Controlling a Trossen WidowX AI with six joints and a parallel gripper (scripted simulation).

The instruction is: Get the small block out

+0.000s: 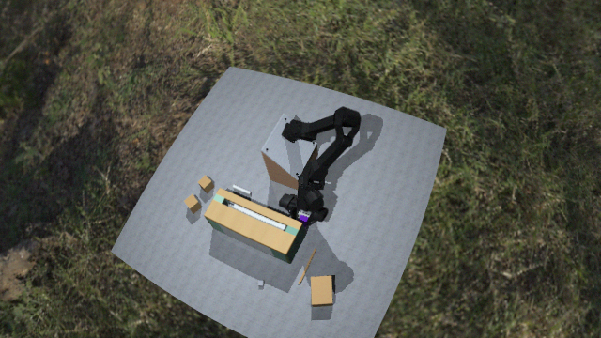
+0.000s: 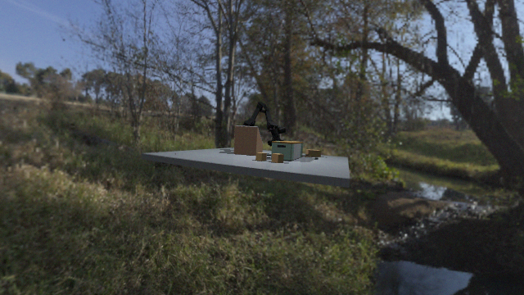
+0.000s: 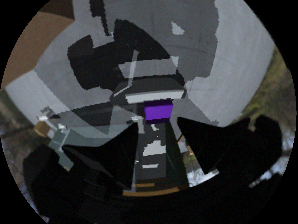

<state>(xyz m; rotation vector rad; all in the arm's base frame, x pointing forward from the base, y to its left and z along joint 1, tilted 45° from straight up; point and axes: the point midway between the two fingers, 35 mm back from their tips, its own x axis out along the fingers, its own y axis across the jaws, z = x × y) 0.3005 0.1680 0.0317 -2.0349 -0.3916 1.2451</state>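
Now: the purple block 2 cm behind my gripper tip and 1 cm below it. From my gripper tip the other things lie so: tan box (26 cm ahead, 18 cm to the left); then thin wooden stick (17 cm ahead, 8 cm to the left, 3 cm below).
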